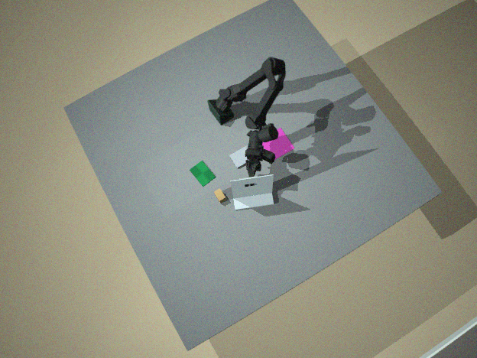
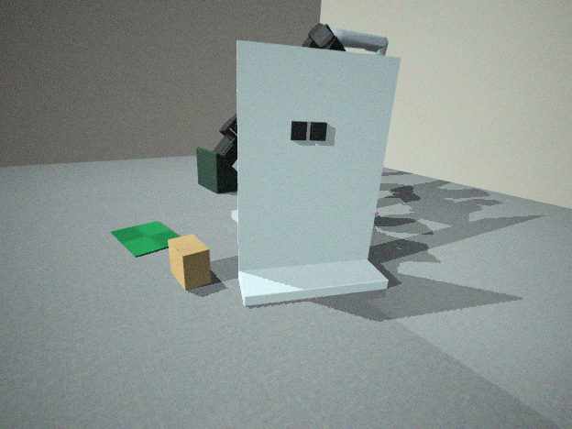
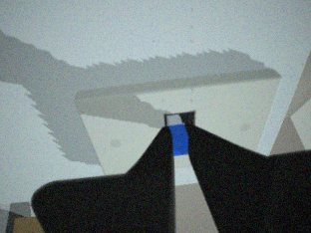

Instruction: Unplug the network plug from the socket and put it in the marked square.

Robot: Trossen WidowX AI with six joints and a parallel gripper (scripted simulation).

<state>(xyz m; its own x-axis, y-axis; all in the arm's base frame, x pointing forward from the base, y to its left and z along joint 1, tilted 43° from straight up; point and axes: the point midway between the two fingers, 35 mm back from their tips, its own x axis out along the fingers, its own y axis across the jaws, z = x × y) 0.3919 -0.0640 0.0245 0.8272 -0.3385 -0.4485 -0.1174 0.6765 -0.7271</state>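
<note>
The magenta square lies 20 cm to the left of my gripper tip, 17 cm below it and 15 cm behind it. The rest, counted from my gripper tip: tan block (15 cm below, 13 cm to the right, 4 cm behind); panel (6 cm below, 2 cm ahead, 1 cm to the right); network plug (right at my gripper tip).
</note>
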